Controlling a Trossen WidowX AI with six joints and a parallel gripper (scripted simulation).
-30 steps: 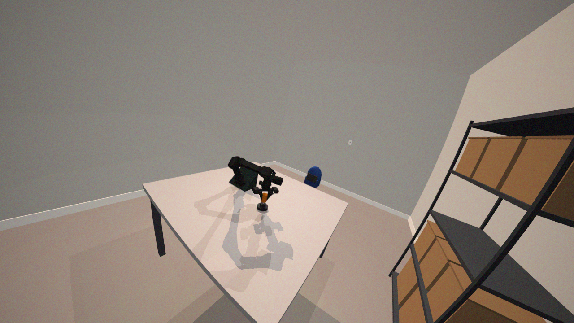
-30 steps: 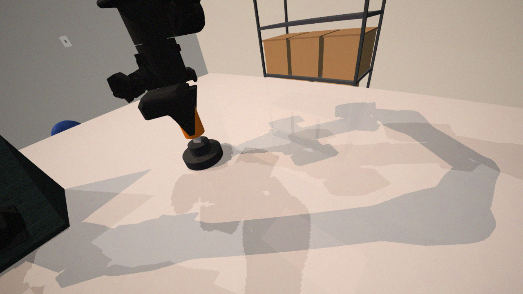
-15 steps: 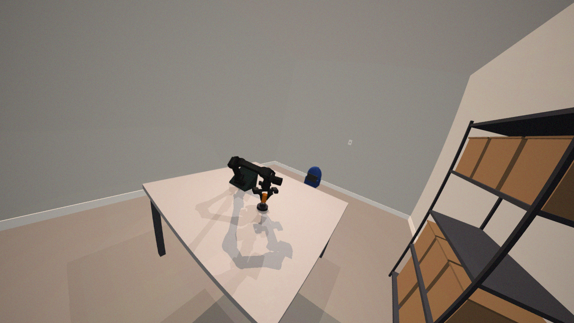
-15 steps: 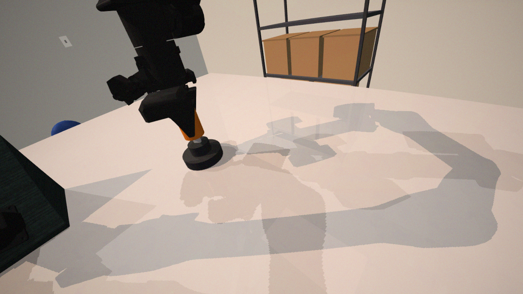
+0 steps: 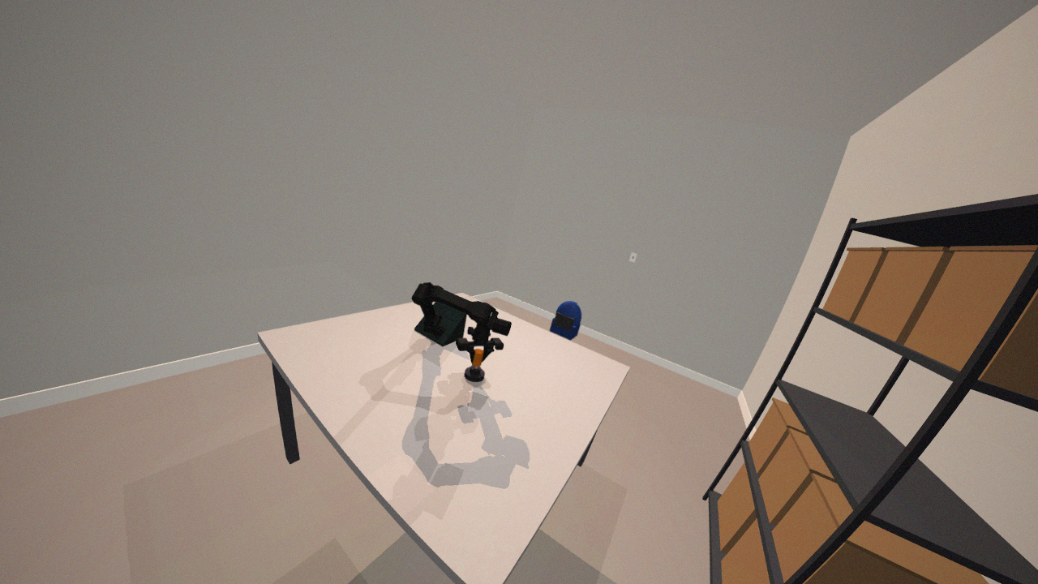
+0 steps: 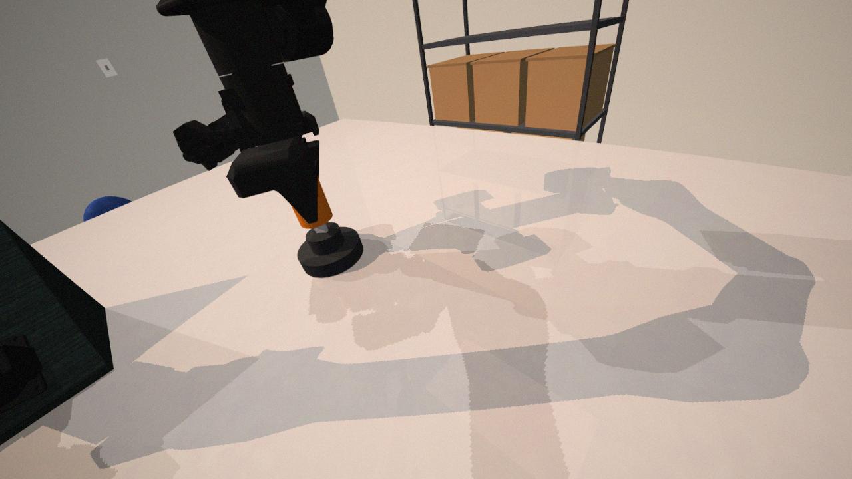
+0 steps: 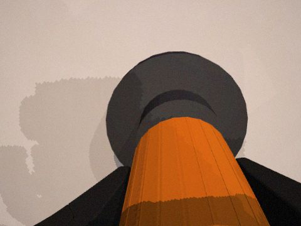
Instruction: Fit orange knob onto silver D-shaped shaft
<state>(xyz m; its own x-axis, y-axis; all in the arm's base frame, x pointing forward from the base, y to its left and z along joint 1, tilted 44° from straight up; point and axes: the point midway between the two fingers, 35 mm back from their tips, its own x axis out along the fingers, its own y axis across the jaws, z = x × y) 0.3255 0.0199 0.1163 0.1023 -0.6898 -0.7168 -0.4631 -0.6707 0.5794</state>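
Right now my gripper tip is 30 mm below the orange knob. Round my gripper tip: round black pedestal: 40 mm below.
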